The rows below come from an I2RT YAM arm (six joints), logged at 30 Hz.
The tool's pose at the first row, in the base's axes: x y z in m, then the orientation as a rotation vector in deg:
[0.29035, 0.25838, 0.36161, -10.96, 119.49, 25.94]
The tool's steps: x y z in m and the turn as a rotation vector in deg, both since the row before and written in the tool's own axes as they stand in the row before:
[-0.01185, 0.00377, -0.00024, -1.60, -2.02, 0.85]
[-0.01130, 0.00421, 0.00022, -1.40, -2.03, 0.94]
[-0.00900, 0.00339, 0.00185, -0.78, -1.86, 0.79]
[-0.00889, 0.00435, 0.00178, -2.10, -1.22, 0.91]
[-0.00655, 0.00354, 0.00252, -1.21, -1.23, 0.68]
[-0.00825, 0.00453, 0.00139, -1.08, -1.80, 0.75]
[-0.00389, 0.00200, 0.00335, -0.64, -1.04, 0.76]
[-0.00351, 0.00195, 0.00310, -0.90, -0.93, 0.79]
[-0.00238, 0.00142, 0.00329, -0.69, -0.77, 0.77]
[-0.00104, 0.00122, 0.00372, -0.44, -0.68, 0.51]
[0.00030, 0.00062, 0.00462, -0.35, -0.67, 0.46]
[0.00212, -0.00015, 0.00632, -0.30, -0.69, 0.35]
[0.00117, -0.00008, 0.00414, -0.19, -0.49, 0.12]
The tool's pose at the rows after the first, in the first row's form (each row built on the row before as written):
[0.29525, 0.26123, 0.37268, -10.49, 117.35, 28.14]
[0.29977, 0.26433, 0.38342, -9.81, 115.23, 30.15]
[0.30446, 0.26725, 0.39150, -8.95, 113.38, 31.41]
[0.30853, 0.27076, 0.40000, -8.99, 111.82, 34.06]
[0.31224, 0.27403, 0.40611, -8.69, 110.42, 35.66]
[0.31527, 0.27716, 0.41457, -8.05, 108.51, 37.14]
[0.31887, 0.27974, 0.41785, -7.39, 107.45, 38.22]
[0.32209, 0.28216, 0.42093, -6.91, 106.41, 39.56]
[0.32519, 0.28445, 0.42284, -6.37, 105.58, 40.69]
[0.32818, 0.28711, 0.42346, -5.94, 104.87, 41.41]
[0.33164, 0.29010, 0.42252, -5.50, 104.19, 42.01]
[0.33615, 0.29389, 0.41939, -5.12, 103.49, 42.48]
[0.33920, 0.29634, 0.41759, -4.95, 102.98, 42.70]

